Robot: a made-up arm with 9 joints.
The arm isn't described. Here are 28 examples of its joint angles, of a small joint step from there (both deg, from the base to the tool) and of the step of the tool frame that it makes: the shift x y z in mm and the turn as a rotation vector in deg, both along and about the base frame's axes.
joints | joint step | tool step
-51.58 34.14 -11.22 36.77 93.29 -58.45 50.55 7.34 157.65 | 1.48 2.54 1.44 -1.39 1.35 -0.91 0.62 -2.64 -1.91 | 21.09 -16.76 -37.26 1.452 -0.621 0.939
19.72 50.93 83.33 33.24 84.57 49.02 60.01 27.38 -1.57 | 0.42 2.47 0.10 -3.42 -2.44 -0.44 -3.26 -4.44 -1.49 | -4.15 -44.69 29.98 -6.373 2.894 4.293
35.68 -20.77 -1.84 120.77 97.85 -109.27 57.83 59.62 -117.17 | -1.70 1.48 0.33 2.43 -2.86 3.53 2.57 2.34 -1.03 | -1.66 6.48 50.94 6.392 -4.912 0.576
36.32 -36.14 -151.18 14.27 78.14 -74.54 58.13 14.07 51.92 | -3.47 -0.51 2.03 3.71 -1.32 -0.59 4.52 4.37 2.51 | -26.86 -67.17 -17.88 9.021 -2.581 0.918
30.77 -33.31 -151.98 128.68 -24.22 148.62 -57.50 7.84 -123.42 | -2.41 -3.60 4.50 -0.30 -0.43 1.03 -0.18 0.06 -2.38 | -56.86 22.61 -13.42 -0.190 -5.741 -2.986
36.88 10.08 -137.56 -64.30 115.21 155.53 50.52 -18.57 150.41 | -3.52 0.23 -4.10 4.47 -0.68 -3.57 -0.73 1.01 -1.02 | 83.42 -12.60 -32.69 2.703 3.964 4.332
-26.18 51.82 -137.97 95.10 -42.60 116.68 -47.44 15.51 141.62 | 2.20 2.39 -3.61 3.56 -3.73 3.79 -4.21 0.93 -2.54 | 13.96 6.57 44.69 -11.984 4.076 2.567
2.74 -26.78 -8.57 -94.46 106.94 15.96 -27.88 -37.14 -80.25 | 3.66 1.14 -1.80 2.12 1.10 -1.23 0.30 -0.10 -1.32 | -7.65 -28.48 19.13 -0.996 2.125 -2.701
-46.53 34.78 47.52 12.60 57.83 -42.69 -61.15 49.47 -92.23 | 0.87 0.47 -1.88 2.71 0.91 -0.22 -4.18 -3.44 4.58 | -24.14 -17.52 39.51 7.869 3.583 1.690
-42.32 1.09 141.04 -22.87 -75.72 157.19 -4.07 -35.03 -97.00 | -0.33 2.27 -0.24 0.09 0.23 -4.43 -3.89 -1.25 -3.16 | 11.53 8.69 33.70 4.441 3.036 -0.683
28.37 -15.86 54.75 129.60 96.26 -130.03 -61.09 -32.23 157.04 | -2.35 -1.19 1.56 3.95 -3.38 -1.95 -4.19 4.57 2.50 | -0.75 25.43 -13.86 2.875 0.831 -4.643
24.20 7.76 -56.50 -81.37 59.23 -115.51 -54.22 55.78 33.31 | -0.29 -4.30 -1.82 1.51 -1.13 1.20 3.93 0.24 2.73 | 50.82 36.31 -43.06 -4.134 -0.920 -6.335
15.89 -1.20 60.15 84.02 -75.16 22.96 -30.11 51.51 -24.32 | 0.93 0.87 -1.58 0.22 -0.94 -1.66 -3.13 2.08 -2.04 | -36.97 -51.07 10.31 -0.280 1.974 4.574
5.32 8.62 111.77 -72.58 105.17 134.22 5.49 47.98 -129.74 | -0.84 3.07 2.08 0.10 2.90 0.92 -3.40 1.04 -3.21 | 32.03 20.31 -0.90 2.524 0.881 3.702
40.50 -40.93 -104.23 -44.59 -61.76 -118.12 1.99 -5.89 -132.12 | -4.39 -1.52 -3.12 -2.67 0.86 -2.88 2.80 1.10 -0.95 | 26.26 6.70 -4.65 10.720 -3.868 0.234
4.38 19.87 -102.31 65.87 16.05 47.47 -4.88 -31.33 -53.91 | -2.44 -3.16 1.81 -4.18 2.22 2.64 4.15 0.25 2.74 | 18.92 64.20 -33.38 3.989 -6.064 -8.428
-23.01 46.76 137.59 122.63 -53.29 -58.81 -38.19 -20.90 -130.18 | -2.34 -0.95 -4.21 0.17 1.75 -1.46 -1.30 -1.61 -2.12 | 8.04 22.46 6.71 3.374 2.685 2.456
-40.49 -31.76 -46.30 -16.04 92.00 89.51 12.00 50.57 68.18 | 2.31 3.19 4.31 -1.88 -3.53 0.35 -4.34 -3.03 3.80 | -77.53 39.03 -71.62 -3.809 -4.265 10.486
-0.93 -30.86 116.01 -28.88 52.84 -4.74 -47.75 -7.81 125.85 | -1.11 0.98 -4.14 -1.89 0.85 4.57 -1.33 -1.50 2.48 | -0.38 60.80 -95.44 7.269 5.537 4.800
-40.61 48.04 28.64 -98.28 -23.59 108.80 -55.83 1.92 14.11 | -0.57 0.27 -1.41 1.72 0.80 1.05 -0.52 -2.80 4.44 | -6.85 -1.87 -12.46 1.309 7.747 0.611
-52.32 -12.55 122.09 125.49 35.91 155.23 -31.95 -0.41 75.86 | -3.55 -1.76 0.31 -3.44 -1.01 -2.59 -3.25 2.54 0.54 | -25.65 -17.50 48.91 -5.507 1.013 -3.945
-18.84 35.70 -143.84 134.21 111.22 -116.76 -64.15 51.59 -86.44 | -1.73 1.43 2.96 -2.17 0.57 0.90 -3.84 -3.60 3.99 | -14.88 -75.65 -66.18 13.043 -0.812 0.829
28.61 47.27 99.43 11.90 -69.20 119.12 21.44 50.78 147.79 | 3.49 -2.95 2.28 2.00 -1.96 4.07 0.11 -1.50 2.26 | 23.09 5.69 12.05 1.095 -1.815 -7.443
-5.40 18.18 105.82 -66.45 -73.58 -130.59 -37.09 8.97 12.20 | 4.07 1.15 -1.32 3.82 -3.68 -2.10 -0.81 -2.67 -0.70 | -8.64 -45.01 -31.79 1.157 1.605 -2.965
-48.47 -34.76 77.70 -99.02 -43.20 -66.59 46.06 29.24 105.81 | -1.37 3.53 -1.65 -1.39 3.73 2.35 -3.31 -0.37 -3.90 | -42.16 -34.24 48.97 7.976 -3.262 8.759
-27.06 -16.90 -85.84 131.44 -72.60 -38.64 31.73 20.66 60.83 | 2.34 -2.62 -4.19 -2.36 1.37 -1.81 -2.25 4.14 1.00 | -7.88 -16.89 48.82 -2.417 -0.979 -4.284
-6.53 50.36 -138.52 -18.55 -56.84 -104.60 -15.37 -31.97 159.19 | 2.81 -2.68 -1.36 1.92 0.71 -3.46 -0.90 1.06 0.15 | -20.42 -25.25 6.99 -7.209 3.748 -4.029
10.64 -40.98 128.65 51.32 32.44 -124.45 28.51 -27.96 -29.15 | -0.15 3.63 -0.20 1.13 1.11 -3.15 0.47 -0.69 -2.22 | 26.41 50.38 -9.32 0.008 0.863 4.209
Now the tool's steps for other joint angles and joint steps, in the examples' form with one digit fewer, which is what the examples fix.
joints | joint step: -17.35 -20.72 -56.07 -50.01 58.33 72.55 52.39 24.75 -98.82 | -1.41 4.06 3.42 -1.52 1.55 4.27 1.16 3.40 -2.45
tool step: -28.8 -38.9 -59.3 2.83 -0.64 -1.76
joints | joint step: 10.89 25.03 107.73 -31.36 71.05 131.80 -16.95 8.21 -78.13 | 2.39 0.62 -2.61 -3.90 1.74 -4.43 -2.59 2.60 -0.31
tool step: -49.5 14.5 -45.3 -6.71 -5.41 -2.90
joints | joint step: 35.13 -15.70 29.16 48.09 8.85 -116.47 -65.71 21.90 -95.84 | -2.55 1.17 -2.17 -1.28 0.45 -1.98 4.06 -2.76 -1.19
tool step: -54.1 47.5 5.2 1.08 6.94 -0.95
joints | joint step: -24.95 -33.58 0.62 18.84 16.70 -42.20 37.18 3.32 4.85 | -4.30 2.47 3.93 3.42 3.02 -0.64 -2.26 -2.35 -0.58
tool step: 47.5 78.3 -22.6 2.45 -5.14 -6.76
